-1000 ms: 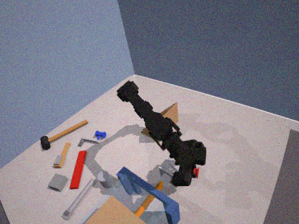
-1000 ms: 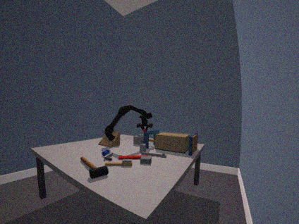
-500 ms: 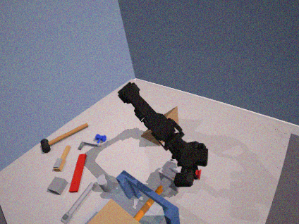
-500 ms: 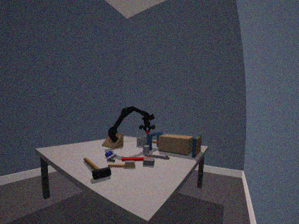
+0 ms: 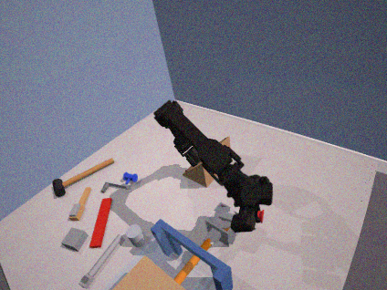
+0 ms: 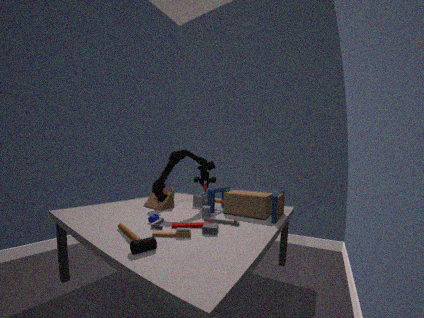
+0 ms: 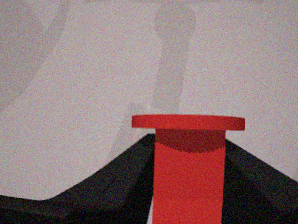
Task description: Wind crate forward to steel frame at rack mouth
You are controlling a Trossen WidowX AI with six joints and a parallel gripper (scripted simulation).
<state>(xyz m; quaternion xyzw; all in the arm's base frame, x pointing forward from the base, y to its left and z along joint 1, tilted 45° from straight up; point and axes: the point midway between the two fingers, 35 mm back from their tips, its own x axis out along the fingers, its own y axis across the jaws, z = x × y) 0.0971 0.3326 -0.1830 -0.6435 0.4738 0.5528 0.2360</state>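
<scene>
My gripper tip is 50 mm to the left of the winch handle, 30 mm above it and 20 mm short of it. The rest, counted from my gripper tip: red knob (20 mm to the right, 10 mm ahead); grey winch (120 mm to the right, 100 mm below, 30 mm ahead); blue steel frame (200 mm ahead, 90 mm to the right, 30 mm below).
</scene>
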